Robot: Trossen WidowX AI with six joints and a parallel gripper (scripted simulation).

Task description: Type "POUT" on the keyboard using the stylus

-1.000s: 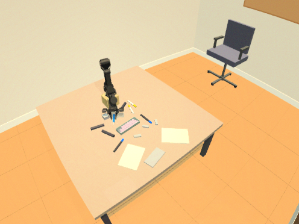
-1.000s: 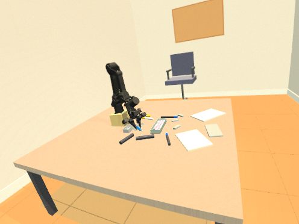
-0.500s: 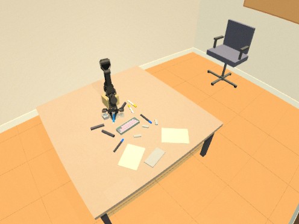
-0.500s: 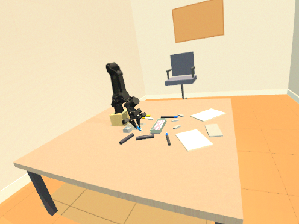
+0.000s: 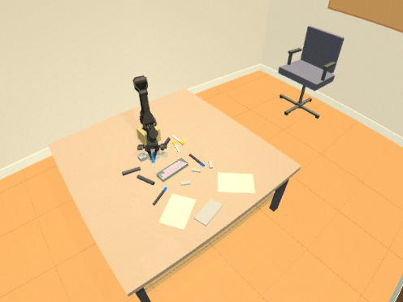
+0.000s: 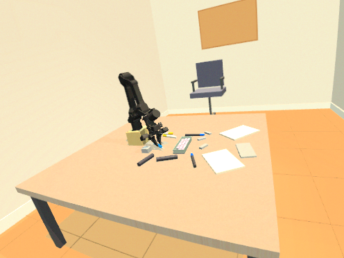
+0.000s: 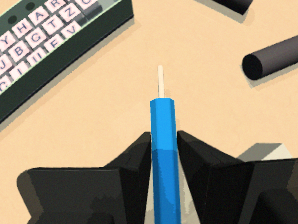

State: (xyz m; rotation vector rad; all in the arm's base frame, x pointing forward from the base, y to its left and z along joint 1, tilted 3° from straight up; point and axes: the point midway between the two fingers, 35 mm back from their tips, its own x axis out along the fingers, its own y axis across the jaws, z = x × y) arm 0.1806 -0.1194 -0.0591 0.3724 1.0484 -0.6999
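The grey block is 80 mm behind my gripper tip, 30 mm to the right of it and 10 mm below it. From my gripper tip the other things lie so: grey pad: 510 mm ahead, 50 mm to the right, 20 mm below; blue stylus: 10 mm ahead, 10 mm to the right.
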